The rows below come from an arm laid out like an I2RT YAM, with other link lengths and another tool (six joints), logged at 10 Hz.
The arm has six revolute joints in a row. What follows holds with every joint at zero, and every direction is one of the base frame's. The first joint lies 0.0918 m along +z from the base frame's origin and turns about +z. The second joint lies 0.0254 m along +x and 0.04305 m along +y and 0.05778 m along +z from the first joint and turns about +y. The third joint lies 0.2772 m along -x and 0.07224 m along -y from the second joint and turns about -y. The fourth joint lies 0.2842 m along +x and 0.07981 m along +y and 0.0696 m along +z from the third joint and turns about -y. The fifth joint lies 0.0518 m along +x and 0.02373 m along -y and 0.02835 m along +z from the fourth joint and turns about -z. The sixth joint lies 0.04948 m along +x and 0.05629 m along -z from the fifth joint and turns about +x. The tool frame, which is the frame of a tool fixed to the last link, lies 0.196 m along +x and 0.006 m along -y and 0.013 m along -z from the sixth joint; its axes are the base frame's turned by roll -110.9, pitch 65.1 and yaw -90 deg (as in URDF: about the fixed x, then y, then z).
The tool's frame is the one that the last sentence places.
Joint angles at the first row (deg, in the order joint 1, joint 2, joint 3, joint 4, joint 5, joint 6):
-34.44 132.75 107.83 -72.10 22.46 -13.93
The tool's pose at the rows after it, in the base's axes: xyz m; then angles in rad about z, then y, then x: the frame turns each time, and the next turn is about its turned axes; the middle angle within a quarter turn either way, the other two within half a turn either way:
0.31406 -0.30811 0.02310 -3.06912 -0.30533 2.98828
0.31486 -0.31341 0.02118 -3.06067 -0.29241 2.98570
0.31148 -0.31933 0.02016 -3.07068 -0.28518 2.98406
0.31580 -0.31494 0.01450 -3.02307 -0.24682 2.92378
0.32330 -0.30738 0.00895 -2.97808 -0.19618 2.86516
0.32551 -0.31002 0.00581 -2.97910 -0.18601 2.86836
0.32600 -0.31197 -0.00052 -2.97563 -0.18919 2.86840
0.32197 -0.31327 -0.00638 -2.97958 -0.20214 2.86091
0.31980 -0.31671 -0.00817 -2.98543 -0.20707 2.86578
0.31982 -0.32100 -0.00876 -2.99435 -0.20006 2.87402
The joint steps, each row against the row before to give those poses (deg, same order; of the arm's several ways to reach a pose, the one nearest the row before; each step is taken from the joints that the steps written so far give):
-1.18 0.00 0.00 1.40 -2.01 -1.80
-0.72 0.02 0.00 0.94 -0.48 -1.29
-1.02 0.00 -0.02 0.44 -0.31 -0.48
-1.08 0.00 0.00 0.33 -3.72 -3.32
-0.78 0.00 -0.06 0.37 -4.17 -2.99
-0.24 0.26 -0.03 0.85 -0.31 -0.24
-0.07 0.79 0.00 0.72 0.16 -0.27
-0.30 0.83 0.00 0.03 0.28 0.03
-0.31 0.26 0.00 0.28 0.39 0.00
-0.42 0.00 0.00 0.61 0.00 0.00

